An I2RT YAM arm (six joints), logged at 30 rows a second.
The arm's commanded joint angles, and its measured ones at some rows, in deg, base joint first. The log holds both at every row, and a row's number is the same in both.
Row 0, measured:
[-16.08 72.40 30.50 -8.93 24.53 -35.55]
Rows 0 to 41, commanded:
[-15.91 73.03 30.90 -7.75 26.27 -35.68]
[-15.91 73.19 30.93 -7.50 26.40 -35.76]
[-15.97 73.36 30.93 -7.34 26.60 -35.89]
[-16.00 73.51 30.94 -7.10 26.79 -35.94]
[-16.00 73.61 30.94 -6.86 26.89 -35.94]
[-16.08 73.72 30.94 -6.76 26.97 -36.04]
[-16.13 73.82 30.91 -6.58 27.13 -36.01]
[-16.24 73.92 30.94 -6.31 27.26 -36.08]
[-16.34 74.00 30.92 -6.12 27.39 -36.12]
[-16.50 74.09 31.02 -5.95 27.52 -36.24]
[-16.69 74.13 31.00 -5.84 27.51 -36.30]
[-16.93 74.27 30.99 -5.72 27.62 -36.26]
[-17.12 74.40 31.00 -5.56 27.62 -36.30]
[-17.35 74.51 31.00 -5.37 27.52 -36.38]
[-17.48 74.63 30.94 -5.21 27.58 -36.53]
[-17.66 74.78 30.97 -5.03 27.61 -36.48]
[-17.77 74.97 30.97 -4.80 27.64 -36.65]
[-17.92 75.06 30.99 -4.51 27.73 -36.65]
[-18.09 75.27 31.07 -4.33 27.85 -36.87]
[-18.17 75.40 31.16 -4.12 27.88 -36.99]
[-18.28 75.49 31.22 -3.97 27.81 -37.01]
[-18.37 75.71 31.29 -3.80 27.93 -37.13]
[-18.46 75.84 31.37 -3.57 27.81 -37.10]
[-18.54 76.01 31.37 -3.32 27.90 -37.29]
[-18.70 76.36 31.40 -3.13 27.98 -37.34]
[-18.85 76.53 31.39 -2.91 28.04 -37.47]
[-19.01 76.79 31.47 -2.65 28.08 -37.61]
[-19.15 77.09 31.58 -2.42 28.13 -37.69]
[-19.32 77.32 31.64 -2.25 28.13 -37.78]
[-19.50 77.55 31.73 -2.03 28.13 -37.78]
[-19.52 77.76 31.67 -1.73 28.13 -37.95]
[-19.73 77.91 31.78 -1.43 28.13 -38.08]
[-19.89 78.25 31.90 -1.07 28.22 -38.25]
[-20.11 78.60 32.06 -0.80 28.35 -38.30]
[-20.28 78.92 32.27 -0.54 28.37 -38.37]
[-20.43 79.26 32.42 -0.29 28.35 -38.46]
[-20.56 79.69 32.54 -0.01 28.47 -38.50]
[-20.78 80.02 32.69 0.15 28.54 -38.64]
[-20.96 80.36 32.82 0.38 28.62 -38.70]
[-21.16 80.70 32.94 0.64 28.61 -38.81]
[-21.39 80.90 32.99 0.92 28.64 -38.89]
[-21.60 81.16 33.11 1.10 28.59 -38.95]
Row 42, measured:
[-20.73 80.05 31.81 0.23 26.94 -38.17]
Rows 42 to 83, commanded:
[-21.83 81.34 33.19 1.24 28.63 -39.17]
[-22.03 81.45 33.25 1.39 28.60 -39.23]
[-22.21 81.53 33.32 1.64 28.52 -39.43]
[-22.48 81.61 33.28 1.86 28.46 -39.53]
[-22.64 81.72 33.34 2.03 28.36 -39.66]
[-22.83 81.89 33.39 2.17 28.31 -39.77]
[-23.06 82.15 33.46 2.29 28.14 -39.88]
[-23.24 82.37 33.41 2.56 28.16 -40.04]
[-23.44 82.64 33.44 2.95 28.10 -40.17]
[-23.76 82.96 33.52 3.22 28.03 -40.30]
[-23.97 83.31 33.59 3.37 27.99 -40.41]
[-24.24 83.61 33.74 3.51 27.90 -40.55]
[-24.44 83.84 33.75 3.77 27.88 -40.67]
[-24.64 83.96 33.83 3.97 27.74 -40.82]
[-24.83 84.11 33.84 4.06 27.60 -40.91]
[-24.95 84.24 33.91 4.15 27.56 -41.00]
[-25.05 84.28 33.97 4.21 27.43 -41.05]
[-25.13 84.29 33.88 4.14 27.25 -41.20]
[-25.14 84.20 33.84 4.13 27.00 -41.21]
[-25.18 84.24 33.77 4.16 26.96 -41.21]
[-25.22 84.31 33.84 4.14 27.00 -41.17]
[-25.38 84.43 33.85 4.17 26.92 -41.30]
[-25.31 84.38 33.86 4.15 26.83 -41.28]
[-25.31 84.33 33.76 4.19 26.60 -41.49]
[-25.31 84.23 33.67 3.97 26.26 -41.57]
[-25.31 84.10 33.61 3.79 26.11 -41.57]
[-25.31 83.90 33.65 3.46 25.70 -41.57]
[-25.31 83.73 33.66 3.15 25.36 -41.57]
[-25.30 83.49 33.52 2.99 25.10 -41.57]
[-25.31 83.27 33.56 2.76 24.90 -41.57]
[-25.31 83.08 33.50 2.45 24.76 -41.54]
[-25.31 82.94 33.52 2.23 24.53 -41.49]
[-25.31 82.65 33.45 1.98 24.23 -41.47]
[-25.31 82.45 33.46 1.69 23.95 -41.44]
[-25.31 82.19 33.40 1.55 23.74 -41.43]
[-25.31 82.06 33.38 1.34 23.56 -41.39]
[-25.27 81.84 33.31 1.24 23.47 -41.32]
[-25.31 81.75 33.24 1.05 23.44 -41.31]
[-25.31 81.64 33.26 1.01 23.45 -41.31]
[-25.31 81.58 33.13 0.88 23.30 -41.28]
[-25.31 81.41 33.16 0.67 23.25 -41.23]
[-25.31 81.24 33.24 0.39 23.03 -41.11]
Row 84, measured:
[-25.10 82.35 33.06 3.46 24.34 -40.99]
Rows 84 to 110, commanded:
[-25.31 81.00 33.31 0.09 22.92 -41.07]
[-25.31 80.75 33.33 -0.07 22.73 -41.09]
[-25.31 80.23 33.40 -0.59 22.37 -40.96]
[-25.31 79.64 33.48 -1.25 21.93 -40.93]
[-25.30 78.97 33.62 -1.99 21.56 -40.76]
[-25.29 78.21 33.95 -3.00 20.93 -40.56]
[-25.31 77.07 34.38 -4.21 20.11 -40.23]
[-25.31 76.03 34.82 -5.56 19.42 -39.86]
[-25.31 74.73 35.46 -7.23 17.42 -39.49]
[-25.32 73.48 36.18 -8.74 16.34 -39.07]
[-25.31 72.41 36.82 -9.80 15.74 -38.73]
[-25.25 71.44 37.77 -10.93 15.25 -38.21]
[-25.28 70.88 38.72 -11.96 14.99 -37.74]
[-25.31 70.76 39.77 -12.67 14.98 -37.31]
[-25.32 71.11 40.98 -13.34 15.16 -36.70]
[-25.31 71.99 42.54 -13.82 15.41 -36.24]
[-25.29 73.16 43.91 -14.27 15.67 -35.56]
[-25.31 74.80 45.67 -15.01 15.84 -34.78]
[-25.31 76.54 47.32 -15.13 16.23 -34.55]
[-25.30 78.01 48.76 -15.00 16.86 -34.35]
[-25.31 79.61 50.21 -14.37 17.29 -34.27]
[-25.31 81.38 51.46 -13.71 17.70 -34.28]
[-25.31 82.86 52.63 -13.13 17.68 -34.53]
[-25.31 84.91 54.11 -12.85 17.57 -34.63]
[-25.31 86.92 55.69 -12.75 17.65 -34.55]
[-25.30 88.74 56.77 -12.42 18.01 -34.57]
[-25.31 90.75 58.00 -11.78 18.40 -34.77]
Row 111, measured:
[-25.10 87.15 54.96 -11.73 16.95 -36.03]
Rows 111 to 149, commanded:
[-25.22 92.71 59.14 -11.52 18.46 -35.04]
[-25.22 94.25 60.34 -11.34 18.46 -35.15]
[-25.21 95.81 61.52 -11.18 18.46 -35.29]
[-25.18 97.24 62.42 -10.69 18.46 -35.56]
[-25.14 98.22 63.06 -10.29 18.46 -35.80]
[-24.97 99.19 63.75 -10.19 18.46 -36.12]
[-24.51 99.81 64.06 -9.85 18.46 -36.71]
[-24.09 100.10 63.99 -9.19 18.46 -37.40]
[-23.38 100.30 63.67 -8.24 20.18 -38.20]
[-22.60 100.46 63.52 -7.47 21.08 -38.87]
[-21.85 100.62 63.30 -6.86 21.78 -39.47]
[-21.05 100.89 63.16 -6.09 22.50 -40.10]
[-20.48 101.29 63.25 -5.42 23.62 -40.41]
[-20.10 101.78 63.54 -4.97 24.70 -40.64]
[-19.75 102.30 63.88 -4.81 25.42 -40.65]
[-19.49 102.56 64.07 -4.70 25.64 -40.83]
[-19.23 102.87 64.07 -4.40 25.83 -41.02]
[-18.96 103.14 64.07 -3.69 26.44 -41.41]
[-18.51 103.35 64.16 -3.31 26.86 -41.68]
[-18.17 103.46 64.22 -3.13 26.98 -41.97]
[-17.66 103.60 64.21 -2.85 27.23 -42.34]
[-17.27 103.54 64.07 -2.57 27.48 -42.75]
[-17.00 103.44 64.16 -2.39 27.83 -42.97]
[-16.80 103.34 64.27 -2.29 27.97 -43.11]
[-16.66 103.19 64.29 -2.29 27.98 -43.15]
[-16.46 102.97 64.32 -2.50 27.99 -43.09]
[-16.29 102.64 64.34 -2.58 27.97 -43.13]
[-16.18 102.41 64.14 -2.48 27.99 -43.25]
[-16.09 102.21 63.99 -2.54 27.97 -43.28]
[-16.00 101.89 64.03 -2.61 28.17 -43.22]
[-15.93 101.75 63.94 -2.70 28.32 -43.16]
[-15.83 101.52 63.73 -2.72 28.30 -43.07]
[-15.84 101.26 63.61 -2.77 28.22 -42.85]
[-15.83 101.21 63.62 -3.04 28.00 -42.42]
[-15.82 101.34 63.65 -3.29 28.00 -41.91]
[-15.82 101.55 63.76 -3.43 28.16 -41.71]
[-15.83 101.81 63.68 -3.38 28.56 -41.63]
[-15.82 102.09 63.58 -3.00 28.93 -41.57]
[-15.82 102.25 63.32 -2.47 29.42 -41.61]
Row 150, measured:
[-16.03 102.96 62.74 -2.90 27.46 -42.65]
